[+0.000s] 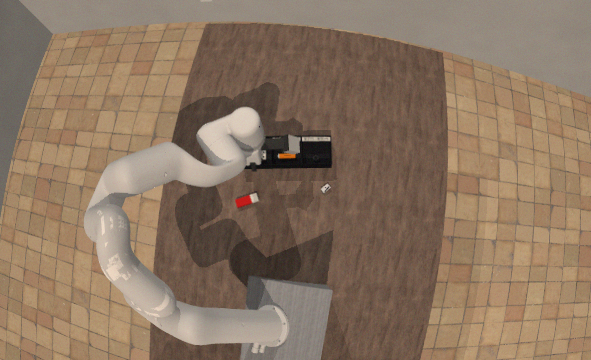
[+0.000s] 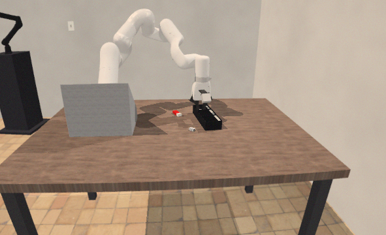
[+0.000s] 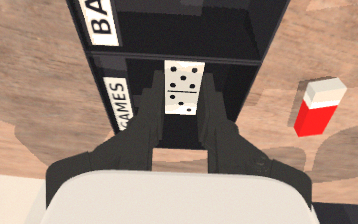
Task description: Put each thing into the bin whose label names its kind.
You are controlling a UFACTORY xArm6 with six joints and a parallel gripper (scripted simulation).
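My hand is 20 mm above the white domino. Round my hand: black nut (160 mm to the right, 30 mm below, 30 mm ahead); then orange battery (80 mm to the right, 20 mm below, 20 mm ahead); then eraser (130 mm behind, 30 mm below, 10 mm to the right).
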